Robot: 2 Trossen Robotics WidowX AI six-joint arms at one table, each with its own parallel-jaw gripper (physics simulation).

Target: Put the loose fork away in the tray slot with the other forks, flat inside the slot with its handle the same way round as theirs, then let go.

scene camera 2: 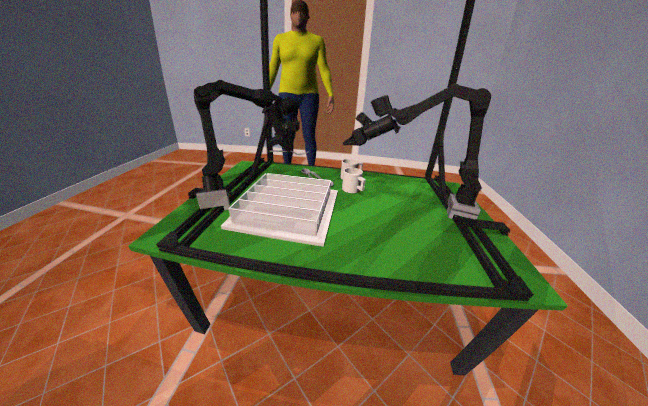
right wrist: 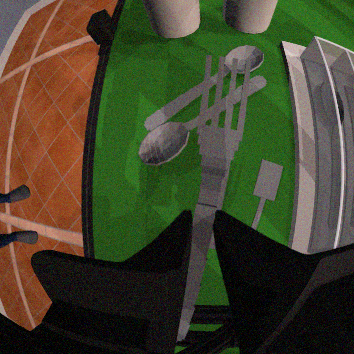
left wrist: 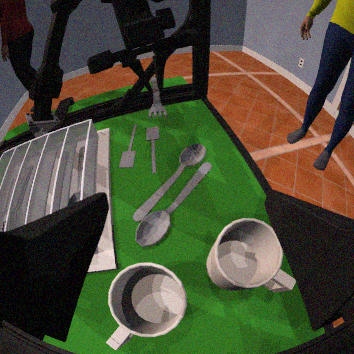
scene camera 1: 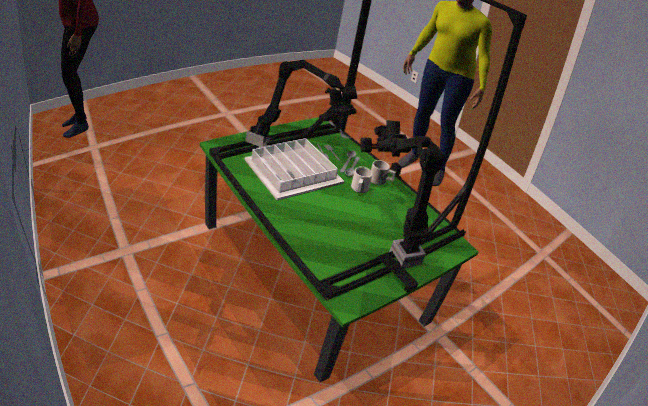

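The loose grey fork [left wrist: 157, 95] [right wrist: 215, 167] is off the table, its tines toward the mugs. My right gripper [right wrist: 201, 217] [scene camera 2: 278, 145] is shut on its handle and holds it above the table, beyond the spoons in the left wrist view. The white tray [scene camera 1: 311, 188] [scene camera 2: 272, 236] [left wrist: 104, 252] [right wrist: 303, 200] has long parallel slots and stands to the right of the fork in the right wrist view. Cutlery shapes show dimly in the slots; I cannot tell which slot holds the forks. My left gripper [left wrist: 188, 199] [scene camera 2: 345, 144] [scene camera 1: 365, 145] is open and empty, high near the mugs.
Two spoons [left wrist: 154, 227] [right wrist: 164, 143] lie side by side, pointing opposite ways. Two flat-headed utensils [left wrist: 127, 159] [right wrist: 268, 180] lie between them and the right arm's side. Two white mugs [scene camera 1: 361, 180] [scene camera 2: 352, 181] [left wrist: 147, 300] stand beside the spoons. A black frame edges the table.
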